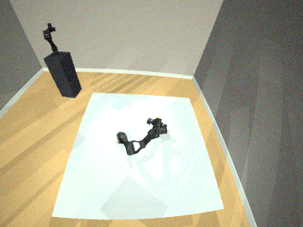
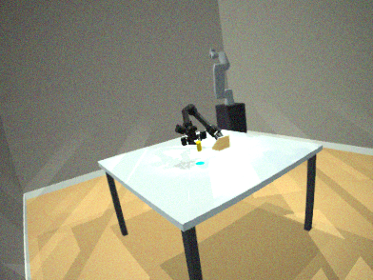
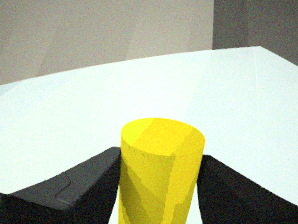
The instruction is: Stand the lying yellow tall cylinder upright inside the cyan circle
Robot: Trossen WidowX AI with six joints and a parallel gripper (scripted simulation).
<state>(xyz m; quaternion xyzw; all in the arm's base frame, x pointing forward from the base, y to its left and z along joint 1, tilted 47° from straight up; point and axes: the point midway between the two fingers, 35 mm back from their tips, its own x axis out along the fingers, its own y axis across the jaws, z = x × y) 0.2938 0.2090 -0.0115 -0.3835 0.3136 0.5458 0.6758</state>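
My gripper tip is 20 mm to the left of the cyan circle and 150 mm above it. From my gripper tip the other things lie so: yellow tall cylinder (20 mm below).
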